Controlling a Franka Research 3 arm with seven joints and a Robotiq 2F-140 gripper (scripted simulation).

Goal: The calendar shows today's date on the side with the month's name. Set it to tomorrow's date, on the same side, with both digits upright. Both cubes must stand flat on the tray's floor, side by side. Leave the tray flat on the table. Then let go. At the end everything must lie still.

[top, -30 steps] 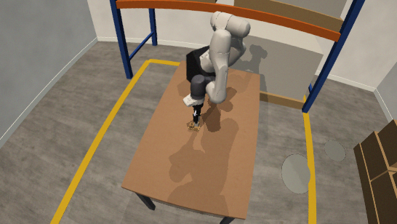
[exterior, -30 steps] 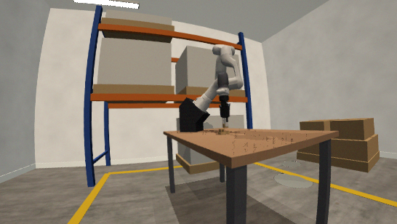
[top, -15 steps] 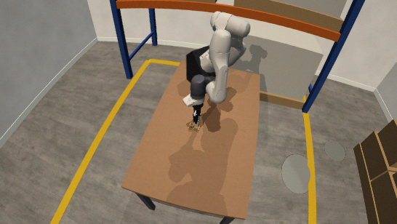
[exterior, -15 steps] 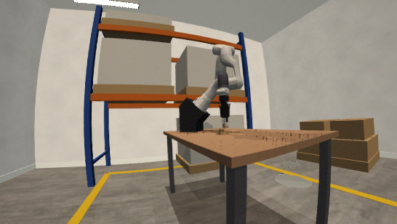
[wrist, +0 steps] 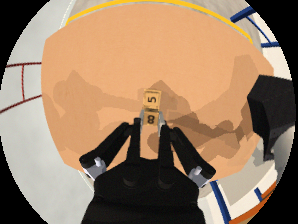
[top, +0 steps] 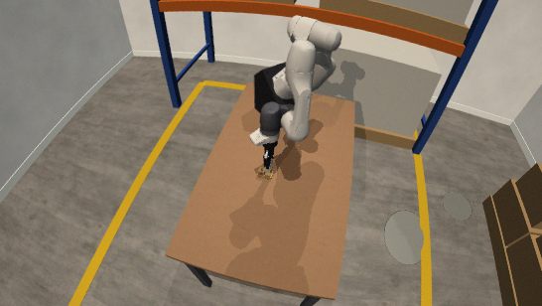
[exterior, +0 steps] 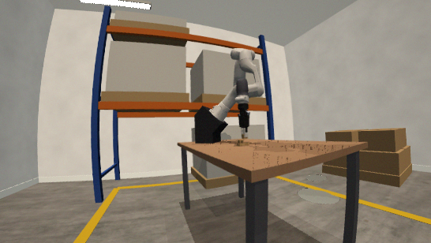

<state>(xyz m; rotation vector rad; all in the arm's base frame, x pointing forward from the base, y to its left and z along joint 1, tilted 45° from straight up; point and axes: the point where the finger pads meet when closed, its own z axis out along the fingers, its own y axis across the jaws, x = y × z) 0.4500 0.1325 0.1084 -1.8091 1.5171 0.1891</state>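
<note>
The wooden tray lies 10 mm ahead of my hand, 20 mm to the right of it and 80 mm below it.
</note>
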